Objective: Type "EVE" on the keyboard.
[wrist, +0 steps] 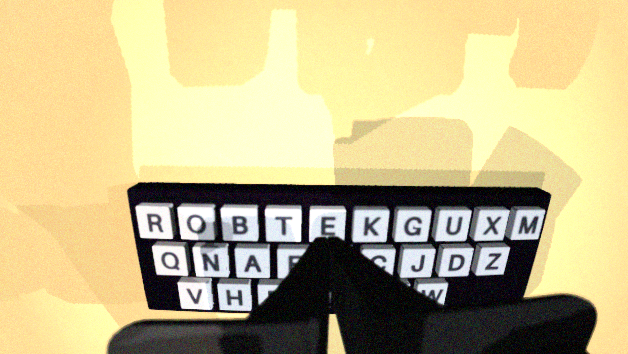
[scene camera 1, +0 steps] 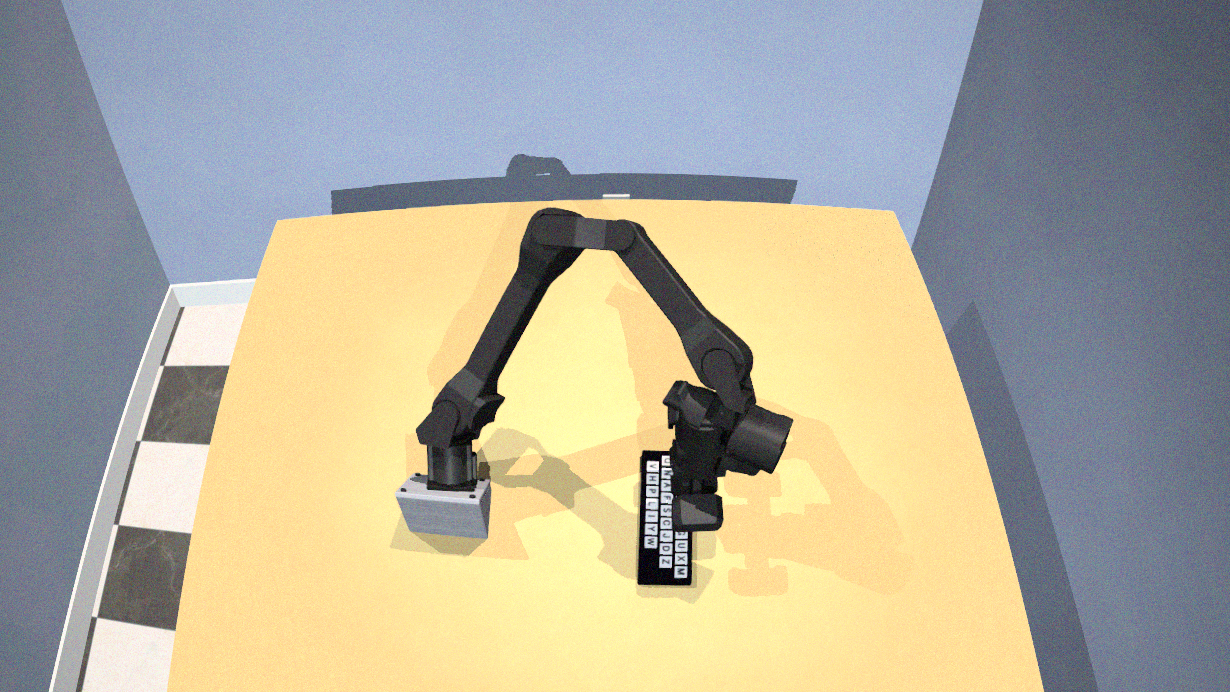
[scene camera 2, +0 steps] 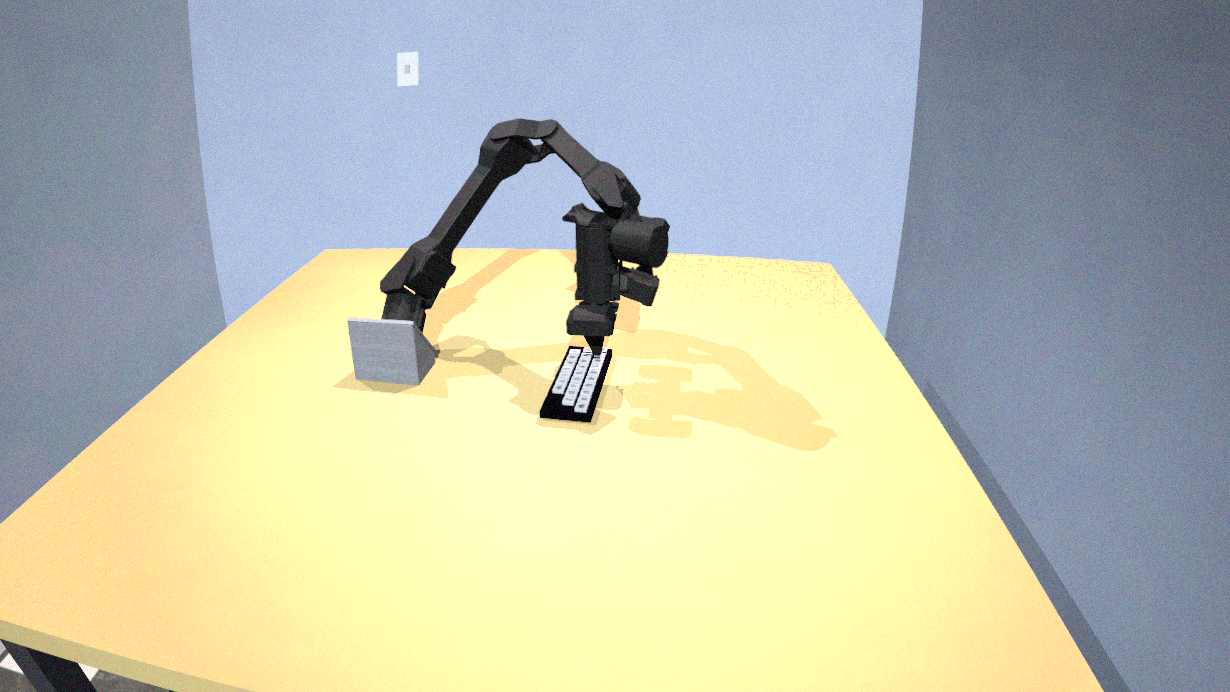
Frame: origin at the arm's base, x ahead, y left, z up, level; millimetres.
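Seen in the pictures: gripper, fingertip midpoint: (wrist: pixel 326 247) (scene camera 1: pixel 688 495) (scene camera 2: pixel 597 354); arm's base, link origin: (scene camera 1: pixel 450 485) (scene camera 2: pixel 398 335).
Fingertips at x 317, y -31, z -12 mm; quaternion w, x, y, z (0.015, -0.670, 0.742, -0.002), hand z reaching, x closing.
Pixels of each thing's top centre, then the offset from my fingertips to it. Level surfaces: height alone.
- black keyboard, top centre: (wrist: pixel 346 264) (scene camera 1: pixel 666 513) (scene camera 2: pixel 578 374) 27 mm back, 9 mm right, 30 mm down
- E key, top centre: (wrist: pixel 327 226) 6 mm back, 2 mm right, 30 mm down
- V key, top centre: (wrist: pixel 194 296) (scene camera 1: pixel 653 466) 36 mm back, 70 mm left, 30 mm down
- wooden table, surface height: 47 mm down
A black keyboard (scene camera 1: pixel 651 568) (scene camera 2: pixel 565 413) (wrist: pixel 480 295) with white letter keys in three rows lies on the table. In the wrist view the E key (wrist: pixel 327 223) is in the top row between T and K. The V key (wrist: pixel 195 294) is at the left end of the row nearest the gripper. My gripper (scene camera 2: pixel 597 352) (wrist: pixel 326 247) is shut and empty. Its joined fingertips are at the near edge of the E key, touching it or just above; I cannot tell which. The fingers hide the S key and parts of the nearest row. In scene camera 1 the gripper body hides the fingertips.
The wooden table (scene camera 1: pixel 344 602) (scene camera 2: pixel 516 550) bears the arm's grey base block (scene camera 1: pixel 443 512) (scene camera 2: pixel 383 351), left of the keyboard in both scene views. The arm arches over the table between the base and the keyboard. Blue walls stand behind and at the sides.
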